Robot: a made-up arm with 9 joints. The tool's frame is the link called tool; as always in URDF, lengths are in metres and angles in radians. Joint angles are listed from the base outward. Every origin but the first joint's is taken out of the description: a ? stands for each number. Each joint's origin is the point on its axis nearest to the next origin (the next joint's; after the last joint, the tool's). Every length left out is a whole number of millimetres.
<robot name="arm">
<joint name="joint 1" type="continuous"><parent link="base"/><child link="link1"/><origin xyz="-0.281 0 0.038"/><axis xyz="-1 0 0"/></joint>
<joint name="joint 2" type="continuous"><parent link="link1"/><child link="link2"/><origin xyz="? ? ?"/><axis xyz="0 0 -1"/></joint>
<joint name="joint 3" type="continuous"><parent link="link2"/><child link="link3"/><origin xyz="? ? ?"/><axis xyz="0 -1 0"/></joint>
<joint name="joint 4" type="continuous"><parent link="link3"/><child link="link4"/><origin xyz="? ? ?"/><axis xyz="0 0 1"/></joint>
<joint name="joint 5" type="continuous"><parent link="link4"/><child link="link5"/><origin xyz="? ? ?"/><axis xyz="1 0 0"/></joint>
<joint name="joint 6" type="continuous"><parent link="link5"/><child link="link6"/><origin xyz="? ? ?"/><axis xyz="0 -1 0"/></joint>
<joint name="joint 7" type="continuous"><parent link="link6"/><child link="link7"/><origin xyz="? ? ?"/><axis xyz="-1 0 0"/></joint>
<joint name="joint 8" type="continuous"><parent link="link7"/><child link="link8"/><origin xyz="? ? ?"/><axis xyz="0 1 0"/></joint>
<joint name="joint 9" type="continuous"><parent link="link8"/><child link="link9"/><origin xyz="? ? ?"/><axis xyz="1 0 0"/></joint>
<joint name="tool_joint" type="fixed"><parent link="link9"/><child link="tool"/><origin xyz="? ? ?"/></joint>
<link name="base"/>
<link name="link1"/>
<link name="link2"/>
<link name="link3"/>
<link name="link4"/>
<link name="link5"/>
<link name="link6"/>
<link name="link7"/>
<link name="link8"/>
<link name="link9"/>
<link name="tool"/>
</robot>
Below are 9 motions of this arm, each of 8 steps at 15 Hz.
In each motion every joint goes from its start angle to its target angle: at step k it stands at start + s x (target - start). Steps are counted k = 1, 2, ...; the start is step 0. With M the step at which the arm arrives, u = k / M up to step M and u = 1 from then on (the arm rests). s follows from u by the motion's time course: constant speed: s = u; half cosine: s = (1 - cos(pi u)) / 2; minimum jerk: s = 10 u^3 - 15 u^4 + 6 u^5.
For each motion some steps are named. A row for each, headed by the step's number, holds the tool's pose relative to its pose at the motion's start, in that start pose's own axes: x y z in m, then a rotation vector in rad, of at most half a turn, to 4 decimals.
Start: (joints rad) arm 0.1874 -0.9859 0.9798 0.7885 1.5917 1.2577 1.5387 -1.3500 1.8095
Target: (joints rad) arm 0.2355 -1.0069 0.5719 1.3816 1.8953 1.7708 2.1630 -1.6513 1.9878
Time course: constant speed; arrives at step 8
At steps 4, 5, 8:
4: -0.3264 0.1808 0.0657 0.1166 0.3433 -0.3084
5: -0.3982 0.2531 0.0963 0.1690 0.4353 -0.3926
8: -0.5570 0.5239 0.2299 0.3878 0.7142 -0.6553

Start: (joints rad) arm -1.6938 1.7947 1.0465 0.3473 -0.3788 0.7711 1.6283 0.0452 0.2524
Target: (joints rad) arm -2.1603 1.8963 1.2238 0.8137 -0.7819 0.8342 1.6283 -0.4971 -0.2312
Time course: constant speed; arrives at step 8
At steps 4, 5, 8:
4: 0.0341 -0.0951 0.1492 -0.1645 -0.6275 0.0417
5: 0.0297 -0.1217 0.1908 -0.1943 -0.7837 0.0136
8: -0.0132 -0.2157 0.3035 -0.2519 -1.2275 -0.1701

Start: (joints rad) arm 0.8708 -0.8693 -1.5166 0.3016 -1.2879 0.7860 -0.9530 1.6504 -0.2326
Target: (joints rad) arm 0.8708 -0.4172 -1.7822 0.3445 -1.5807 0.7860 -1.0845 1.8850 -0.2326
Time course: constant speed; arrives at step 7
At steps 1, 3, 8:
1: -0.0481 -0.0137 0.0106 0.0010 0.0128 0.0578
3: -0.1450 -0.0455 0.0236 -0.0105 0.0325 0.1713
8: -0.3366 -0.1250 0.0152 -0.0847 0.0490 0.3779

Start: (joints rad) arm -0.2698 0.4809 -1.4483 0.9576 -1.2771 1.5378 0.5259 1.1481 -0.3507
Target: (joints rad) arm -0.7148 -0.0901 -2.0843 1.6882 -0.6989 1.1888 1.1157 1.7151 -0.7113
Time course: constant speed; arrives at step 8
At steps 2, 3, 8:
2: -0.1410 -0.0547 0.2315 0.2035 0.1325 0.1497
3: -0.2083 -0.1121 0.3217 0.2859 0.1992 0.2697
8: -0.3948 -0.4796 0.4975 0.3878 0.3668 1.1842

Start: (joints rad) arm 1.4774 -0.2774 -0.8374 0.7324 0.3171 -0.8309 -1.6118 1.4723 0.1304
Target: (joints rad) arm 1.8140 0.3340 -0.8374 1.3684 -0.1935 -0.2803 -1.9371 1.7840 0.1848
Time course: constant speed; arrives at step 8
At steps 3, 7, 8:
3: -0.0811 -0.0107 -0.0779 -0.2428 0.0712 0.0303
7: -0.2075 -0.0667 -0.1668 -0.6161 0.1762 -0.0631
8: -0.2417 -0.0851 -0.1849 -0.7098 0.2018 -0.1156

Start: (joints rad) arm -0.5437 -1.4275 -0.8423 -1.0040 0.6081 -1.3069 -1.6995 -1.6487 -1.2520
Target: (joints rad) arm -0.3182 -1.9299 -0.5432 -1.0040 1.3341 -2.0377 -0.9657 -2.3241 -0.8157
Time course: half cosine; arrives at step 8
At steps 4, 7, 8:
4: 0.0110 0.0119 -0.1838 0.0077 -0.5813 0.2840
7: 0.1225 -0.0578 -0.3627 0.1611 -1.0255 0.8471
8: 0.1359 -0.0651 -0.3746 0.1780 -1.0483 0.9063

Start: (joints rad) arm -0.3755 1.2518 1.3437 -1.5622 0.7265 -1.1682 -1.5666 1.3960 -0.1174
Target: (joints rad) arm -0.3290 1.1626 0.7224 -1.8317 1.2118 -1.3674 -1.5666 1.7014 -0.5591
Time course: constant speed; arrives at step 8
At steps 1, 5, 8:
1: -0.0294 -0.0026 0.0314 -0.0399 0.0141 0.0213
5: -0.1418 -0.0078 0.1295 -0.2357 0.0789 0.0947
8: -0.2110 0.0028 0.1783 -0.4051 0.1452 0.1297

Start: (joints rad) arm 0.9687 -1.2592 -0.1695 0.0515 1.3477 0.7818 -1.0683 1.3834 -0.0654
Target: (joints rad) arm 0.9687 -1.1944 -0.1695 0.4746 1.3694 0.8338 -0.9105 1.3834 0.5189
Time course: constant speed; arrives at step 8
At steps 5, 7, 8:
5: -0.0024 0.0858 -0.0950 0.5013 0.1062 -0.0894
7: -0.0059 0.1338 -0.1189 0.6982 0.1442 -0.1370
8: -0.0077 0.1599 -0.1273 0.7957 0.1621 -0.1634

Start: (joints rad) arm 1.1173 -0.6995 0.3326 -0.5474 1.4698 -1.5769 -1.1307 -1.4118 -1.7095
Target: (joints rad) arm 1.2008 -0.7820 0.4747 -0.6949 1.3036 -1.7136 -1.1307 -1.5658 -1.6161
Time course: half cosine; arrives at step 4
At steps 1, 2, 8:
1: -0.0177 0.0049 -0.0006 -0.0075 -0.0042 -0.0382
2: -0.0580 0.0170 -0.0037 -0.0231 -0.0146 -0.1289
8: -0.1091 0.0339 -0.0111 -0.0397 -0.0297 -0.2533

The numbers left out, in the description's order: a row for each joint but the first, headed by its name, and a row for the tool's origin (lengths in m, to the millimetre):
joint 2: 0 -0.06 -0.347
joint 3: -0.074 0.382 0
joint 4: 0.085 0 -0.087
joint 5: 0.253 0.232 0
joint 6: 0 0.05 0.087
joint 7: -0.006 0 0.007
joint 8: 0 0.411 0.005
joint 9: -0.068 0 -0.1
tool: 0 -0.25 -0.098

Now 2 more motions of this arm.
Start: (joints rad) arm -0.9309 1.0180 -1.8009 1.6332 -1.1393 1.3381 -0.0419 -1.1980 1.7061
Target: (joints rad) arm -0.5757 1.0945 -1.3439 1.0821 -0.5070 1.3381 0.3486 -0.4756 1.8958
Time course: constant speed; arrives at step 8
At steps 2, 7, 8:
2: -0.2705 0.0568 0.0956 -0.0428 0.1416 -0.3494
7: -0.7049 0.3635 0.6345 -0.4093 0.5139 -1.0612
8: -0.7255 0.4267 0.7760 -0.5308 0.5814 -1.1540

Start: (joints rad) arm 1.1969 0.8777 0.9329 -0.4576 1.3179 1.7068 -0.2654 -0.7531 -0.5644
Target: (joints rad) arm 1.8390 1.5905 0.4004 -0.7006 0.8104 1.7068 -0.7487 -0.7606 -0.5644
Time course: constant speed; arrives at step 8
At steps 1, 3, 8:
1: -0.0213 -0.0607 -0.0163 0.1881 -0.0333 0.0278
3: -0.0766 -0.1674 -0.0811 0.5480 -0.1172 0.0792
8: -0.2605 -0.2611 -0.3806 1.2539 -0.4544 0.2412

